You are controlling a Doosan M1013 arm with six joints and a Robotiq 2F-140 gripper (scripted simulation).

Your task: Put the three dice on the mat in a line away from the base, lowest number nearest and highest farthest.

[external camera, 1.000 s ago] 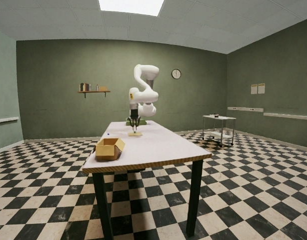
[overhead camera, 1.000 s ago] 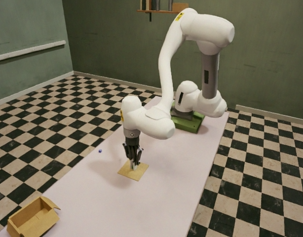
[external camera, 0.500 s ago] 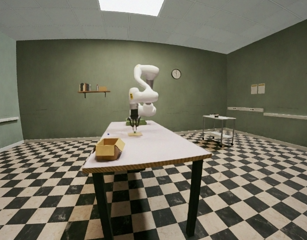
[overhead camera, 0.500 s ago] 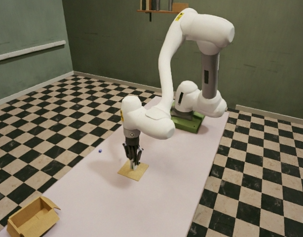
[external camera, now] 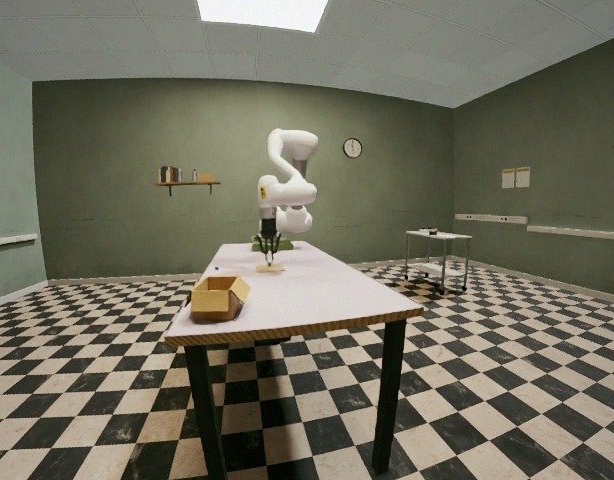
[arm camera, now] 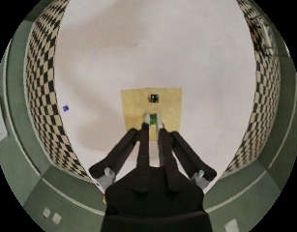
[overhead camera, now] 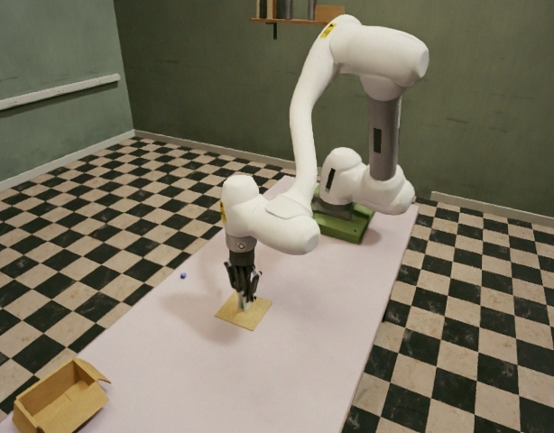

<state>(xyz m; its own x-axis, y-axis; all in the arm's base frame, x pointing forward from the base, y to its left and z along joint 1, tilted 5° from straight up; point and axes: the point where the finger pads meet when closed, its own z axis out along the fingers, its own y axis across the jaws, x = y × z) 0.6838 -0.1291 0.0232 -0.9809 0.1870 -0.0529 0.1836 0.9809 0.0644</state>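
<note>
Now: hand 30 mm above the green die. The rest, counted from my hand: black die: 50 mm behind, 30 mm below, 10 mm to the left; then blue die: 270 mm to the right, 60 mm behind, 30 mm below; then yellow mat: 40 mm below.
</note>
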